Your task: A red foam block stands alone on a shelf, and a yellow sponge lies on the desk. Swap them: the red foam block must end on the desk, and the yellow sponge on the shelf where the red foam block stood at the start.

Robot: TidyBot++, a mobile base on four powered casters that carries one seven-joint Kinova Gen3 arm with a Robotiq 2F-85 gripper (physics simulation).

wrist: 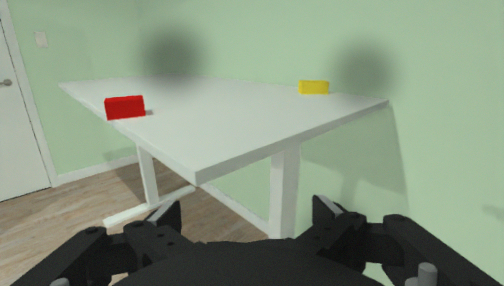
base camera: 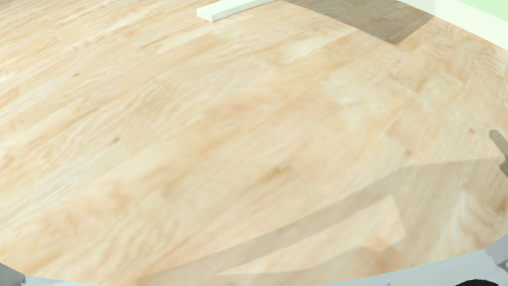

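A red foam block shows in the wrist view at the left, at the long left edge of the white desk top. A yellow sponge lies on the desk toward the back right, near the green wall. My gripper is open, with nothing between its fingers. It is well apart from both objects, and the desk shows beyond the fingers. No shelf shows in either view. The block and the sponge do not show in the base camera view.
A white desk leg stands below the near right part of the desk, another leg at the left. A white foot bar lies on the wood floor at the top of the base view. A door is at the far left.
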